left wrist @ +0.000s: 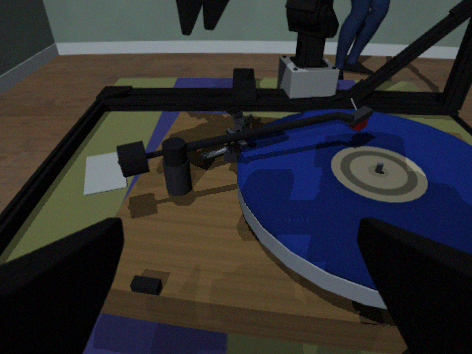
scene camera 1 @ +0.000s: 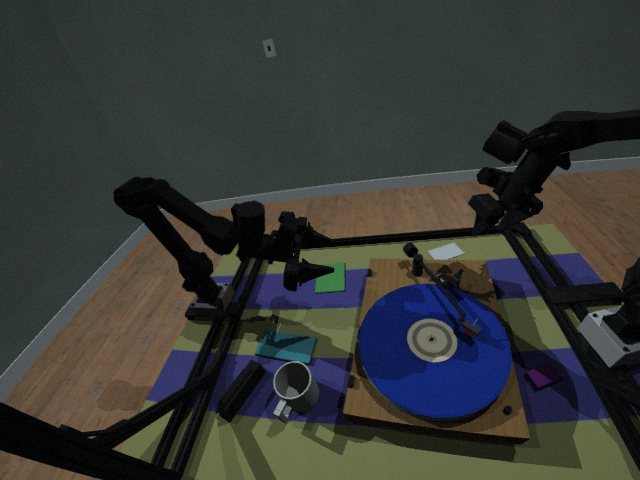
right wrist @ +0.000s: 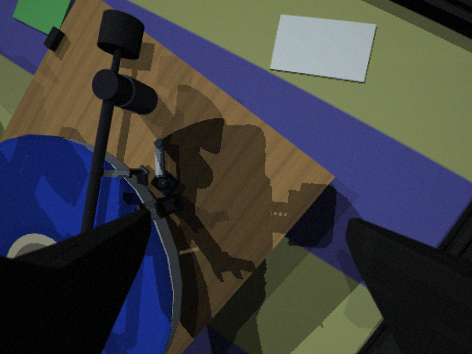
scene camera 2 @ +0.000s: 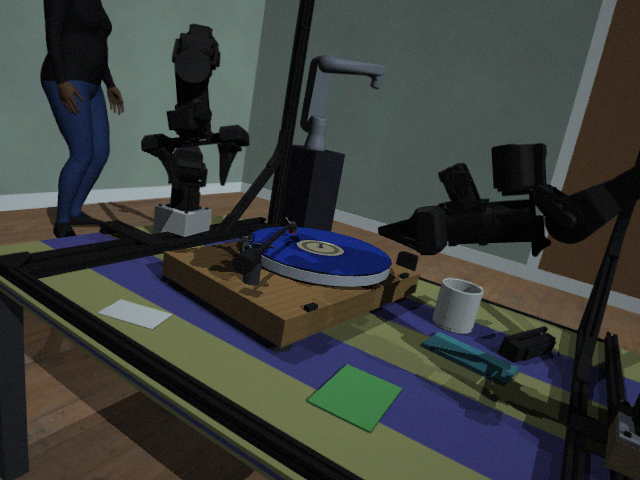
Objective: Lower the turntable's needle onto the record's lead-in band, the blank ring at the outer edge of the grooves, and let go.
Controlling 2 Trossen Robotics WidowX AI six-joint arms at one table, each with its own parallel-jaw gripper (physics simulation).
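Frame: origin at the left arm's base, x right, y ahead, z up, level; centimetres.
Where they show: left gripper, fingertip midpoint: (left wrist: pixel 243 230) (scene camera 1: pixel 334 255) (scene camera 2: pixel 388 227); right gripper, fingertip midpoint: (left wrist: pixel 196 32) (scene camera 1: pixel 486 232) (right wrist: pixel 250 224) (scene camera 2: pixel 199 187); left arm's base, link origin: (scene camera 1: pixel 209 294); right arm's base, link origin: (left wrist: pixel 308 62) (scene camera 1: pixel 625 327) (scene camera 2: pixel 183 207).
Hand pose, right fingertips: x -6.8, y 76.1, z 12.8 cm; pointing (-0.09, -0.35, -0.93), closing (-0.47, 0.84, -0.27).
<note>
Things, the pixels of their top centre, and the offset from my right fingertips. "*": a spot on its surface instead.
- blue record, top centre: (left wrist: pixel 378 171) (right wrist: pixel 39 280) (scene camera 2: pixel 320 247) (scene camera 1: pixel 431 339) dx +20.9, dy -14.9, dz -10.1 cm
- wooden turntable, surface spot: (left wrist: pixel 200 245) (right wrist: pixel 72 91) * dx +3.0, dy -23.6, dz -12.8 cm
- black tonearm, top centre: (right wrist: pixel 74 200) (left wrist: pixel 259 117) (scene camera 2: pixel 273 230) (scene camera 1: pixel 437 277) dx +8.1, dy -12.1, dz -5.7 cm
- grey mug, surface spot: (scene camera 2: pixel 457 305) * dx +26.4, dy -43.8, dz -13.6 cm
- teal block, top centre: (scene camera 2: pixel 469 354) (scene camera 1: pixel 285 345) dx +18.8, dy -49.7, dz -18.5 cm
- black case, top centre: (scene camera 2: pixel 534 335) (scene camera 1: pixel 236 385) dx +31.3, dy -57.8, dz -15.7 cm
- green sheet, top centre: (scene camera 2: pixel 357 394) (scene camera 1: pixel 330 276) dx -5.8, dy -41.1, dz -19.0 cm
- white card, top centre: (right wrist: pixel 321 47) (left wrist: pixel 105 170) (scene camera 2: pixel 135 313) (scene camera 1: pixel 446 252) dx -14.9, dy -4.4, dz -19.2 cm
- magenta piece, top centre: (scene camera 1: pixel 544 374) dx +25.5, dy +8.4, dz -17.8 cm
The blue record (scene camera 1: pixel 413 382) (scene camera 2: pixel 356 263) (left wrist: pixel 310 210) (right wrist: pixel 22 162) lies on the wooden turntable (scene camera 1: pixel 379 276) (left wrist: pixel 200 245) (right wrist: pixel 60 100). The black tonearm (scene camera 1: pixel 444 291) (left wrist: pixel 290 124) (right wrist: pixel 102 130) reaches over it. Its headshell (scene camera 1: pixel 471 327) (left wrist: pixel 361 117), with a red cartridge, is raised over the grooves, between label and outer edge; its shadow lies apart below. The needle tip is too small to see. My right gripper (scene camera 1: pixel 489 230) (scene camera 2: pixel 196 182) (right wrist: pixel 250 224) is open and empty, high above the turntable's back right in scene camera 1. My left gripper (scene camera 1: pixel 330 255) (left wrist: pixel 243 230) is open and empty, left of the turntable.
A grey mug (scene camera 1: pixel 297 384) (scene camera 2: pixel 457 305), a teal block (scene camera 1: pixel 286 347) and a black case (scene camera 1: pixel 240 391) lie left of the turntable in scene camera 1. A green sheet (scene camera 1: pixel 330 284) (scene camera 2: pixel 356 396) and white card (scene camera 1: pixel 446 251) (right wrist: pixel 324 48) lie behind. A magenta piece (scene camera 1: pixel 540 378) lies right.
</note>
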